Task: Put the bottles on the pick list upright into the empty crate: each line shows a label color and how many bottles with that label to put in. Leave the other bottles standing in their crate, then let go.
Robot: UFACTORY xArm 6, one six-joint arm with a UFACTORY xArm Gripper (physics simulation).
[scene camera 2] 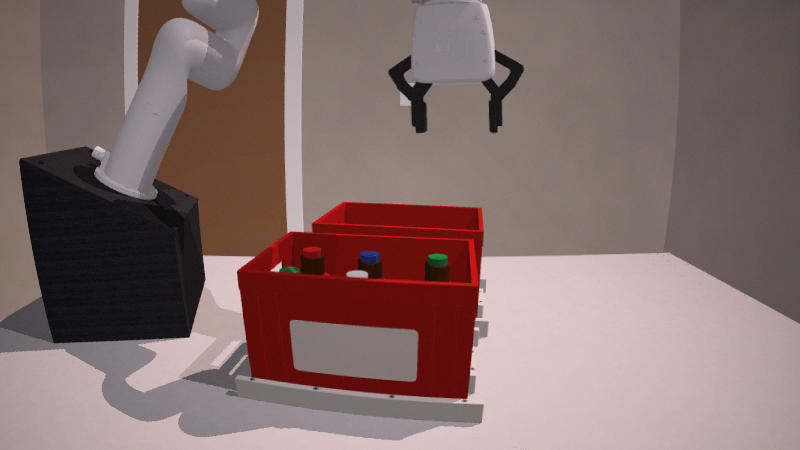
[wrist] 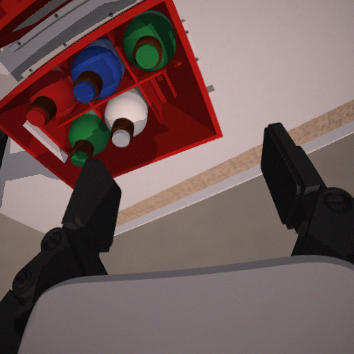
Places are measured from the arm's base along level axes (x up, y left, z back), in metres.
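Pixels of known places: gripper, fingertip midpoint: (scene camera 2: 457, 132) (wrist: 182, 160); arm's base, origin of the base link: (scene camera 2: 125, 184).
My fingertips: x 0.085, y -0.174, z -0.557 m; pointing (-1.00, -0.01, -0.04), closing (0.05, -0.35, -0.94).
For each thing: its top centre in the pictures, then the offset to it from my fingertips. Level surfaces: height alone.
- red bottle crate, middle of its top: (scene camera 2: 366, 254) (wrist: 103, 122) dx -0.153, dy -0.006, dz +0.112 m
- red-labelled bottle, middle of its top: (scene camera 2: 312, 249) (wrist: 35, 118) dx -0.166, dy +0.056, dz +0.190 m
- blue-labelled bottle, middle of its top: (scene camera 2: 369, 253) (wrist: 82, 93) dx -0.166, dy +0.036, dz +0.108 m
- white-labelled bottle, middle of its top: (scene camera 2: 357, 273) (wrist: 120, 140) dx -0.166, dy -0.046, dz +0.122 m
- second red crate, middle of its top: (scene camera 2: 404, 214) dx -0.153, dy +0.225, dz +0.051 m
- pale rail, middle of its top: (scene camera 2: 353, 392) dx -0.299, dy -0.104, dz +0.129 m
- white table, its level: dx -0.329 m
My gripper (scene camera 2: 457, 129) (wrist: 182, 160) is open and empty, high above the crates. The red bottle crate (scene camera 2: 358, 302) (wrist: 185, 120) stands in front. Its row nearer the other crate holds a red-labelled bottle (scene camera 2: 312, 263) (wrist: 59, 97), a blue-labelled bottle (scene camera 2: 369, 267) (wrist: 102, 67) and a green-labelled bottle (scene camera 2: 437, 270) (wrist: 162, 30). Its other row holds another green-labelled bottle (scene camera 2: 289, 270) (wrist: 90, 132) and a white-labelled bottle (scene camera 2: 356, 274) (wrist: 127, 110). All stand upright. The second red crate (scene camera 2: 413, 215) (wrist: 15, 10) is behind; its floor is hidden. The pick list does not show.
A pale rail (scene camera 2: 358, 398) runs along the front crate's base, with more rail pieces right of the crates. The arm's black pedestal (scene camera 2: 111, 263) stands at the left. The white table (scene camera 2: 615, 347) (wrist: 275, 60) extends to the right.
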